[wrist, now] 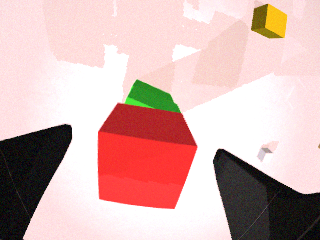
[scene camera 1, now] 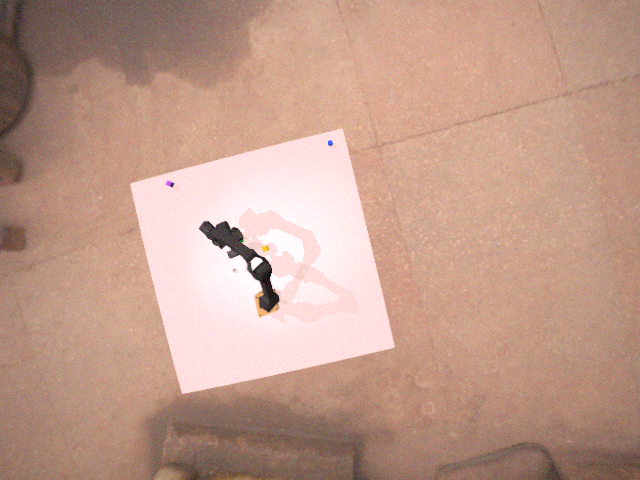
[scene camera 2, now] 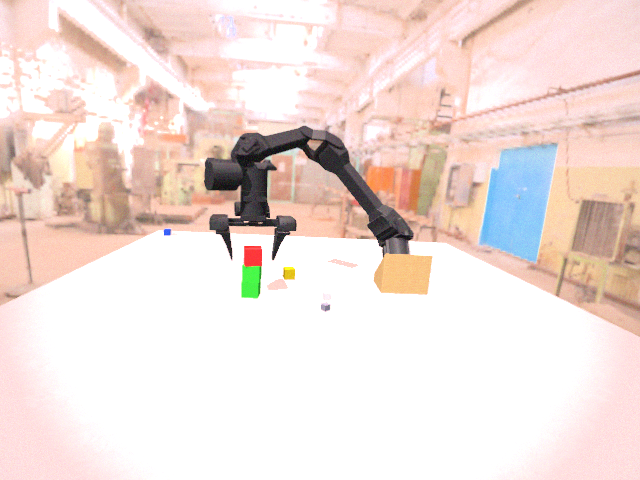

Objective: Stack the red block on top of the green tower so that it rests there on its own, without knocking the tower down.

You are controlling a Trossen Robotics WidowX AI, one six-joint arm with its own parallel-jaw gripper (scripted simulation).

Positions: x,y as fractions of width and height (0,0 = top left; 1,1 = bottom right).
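Observation:
Gripper (scene camera 2: 0.39,0.54) open, holding nothing. Gripper (wrist: 0.45,0.61) visible too. Red block (wrist: 0.45,0.64). Yellow cube (wrist: 0.85,0.11).

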